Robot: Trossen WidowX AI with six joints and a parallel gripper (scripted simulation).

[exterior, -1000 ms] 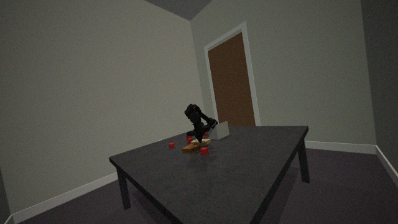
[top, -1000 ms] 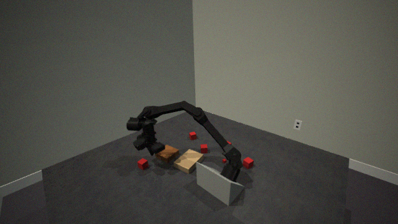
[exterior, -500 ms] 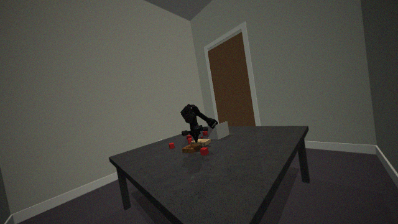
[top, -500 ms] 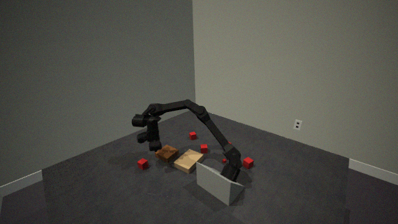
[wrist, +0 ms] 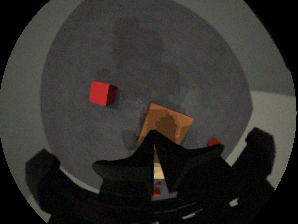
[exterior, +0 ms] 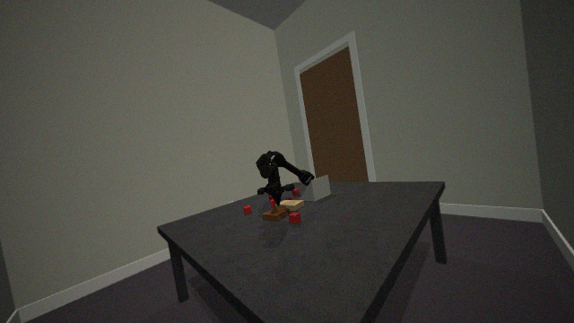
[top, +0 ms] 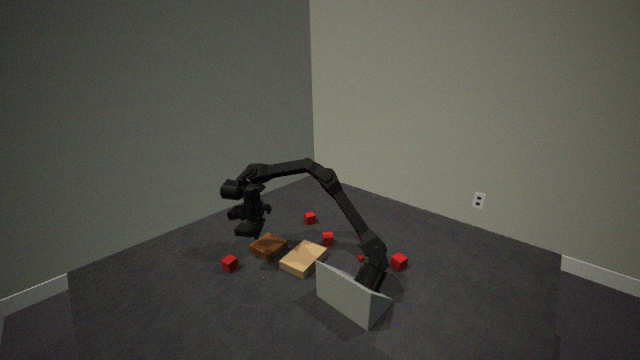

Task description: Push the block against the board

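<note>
My gripper tip is 50 mm above the square block, 40 mm to the left of it and 10 mm past it. From my gripper tip the other things lie so: board 160 mm behind, 90 mm to the right, 50 mm below.
</note>
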